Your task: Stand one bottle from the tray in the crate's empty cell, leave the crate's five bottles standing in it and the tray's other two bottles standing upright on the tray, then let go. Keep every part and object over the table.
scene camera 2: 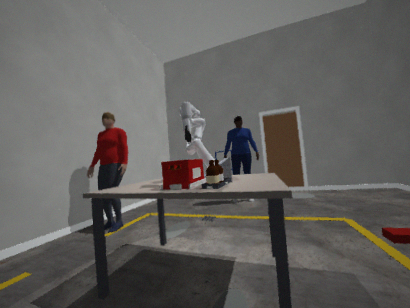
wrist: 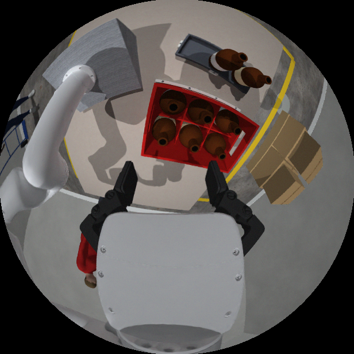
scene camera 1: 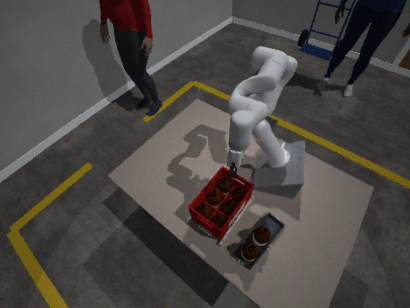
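Where they show: gripper, fingertip midpoint: (scene camera 2: 188, 140) (scene camera 1: 235, 168); arm's base at its link origin: (scene camera 1: 278, 158).
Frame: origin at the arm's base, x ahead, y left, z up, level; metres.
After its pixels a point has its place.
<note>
The red crate (scene camera 1: 202, 223) @[z -0.020, x 0.504, y -0.218 m] (scene camera 2: 183, 175) @[z -0.016, x 0.517, y -0.147 m] (wrist: 148, 122) stands on the table with a brown bottle in each of its cells; the bottle (scene camera 1: 238, 193) @[z 0.040, x 0.310, y -0.117 m] (wrist: 172, 102) in the corner cell nearest the robot base and tray stands like the others. The dark tray (scene camera 1: 270, 222) @[z -0.092, x 0.329, y 0.077 m] (scene camera 2: 215, 185) @[z -0.080, x 0.574, y 0.048 m] (wrist: 194, 49) lies beside the crate. Two brown bottles, one (scene camera 1: 261, 234) @[z 0.027, x 0.444, y 0.049 m] (wrist: 227, 59) near its middle and one (scene camera 1: 250, 251) @[z 0.036, x 0.534, y 0.030 m] (wrist: 250, 77) at its far end, stand upright on it. My gripper (scene camera 1: 233, 171) @[z 0.225, x 0.294, y -0.153 m] (scene camera 2: 188, 136) @[z 0.225, x 0.294, y -0.153 m] (wrist: 170, 169) is wide open and empty, above the crate's robot-side end, apart from the bottles.
The grey robot pedestal (scene camera 1: 287, 177) @[z 0.035, x 0.118, y 0.074 m] (wrist: 112, 55) stands on the table (scene camera 1: 320, 225) @[z -0.097, x 0.233, y 0.313 m] (scene camera 2: 120, 189) @[z -0.097, x 0.387, y -0.675 m] near the crate and tray. Cardboard boxes (wrist: 285, 160) are on the floor past the table. A person in red (scene camera 1: 131, 20) (scene camera 2: 111, 145) and one in blue (scene camera 1: 367, 35) (scene camera 2: 240, 140) stand beyond the table.
</note>
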